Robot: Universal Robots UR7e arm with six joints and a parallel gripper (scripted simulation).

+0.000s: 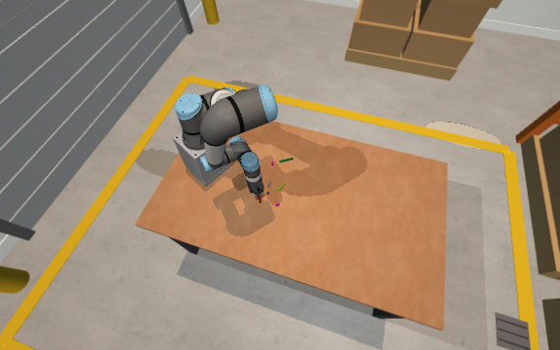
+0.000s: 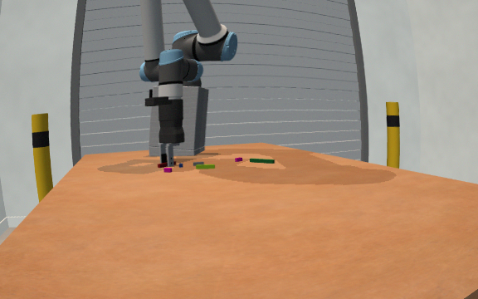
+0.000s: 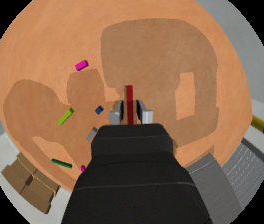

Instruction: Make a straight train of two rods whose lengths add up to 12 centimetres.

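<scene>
My hand is 1 cm above the red rod. Also, from my hand: blue rod 4 cm ahead, 3 cm to the left, 1 cm below; then grey rod 4 cm ahead, 8 cm to the left, 1 cm below; then lime rod 11 cm ahead, 8 cm to the left, 1 cm below.
</scene>
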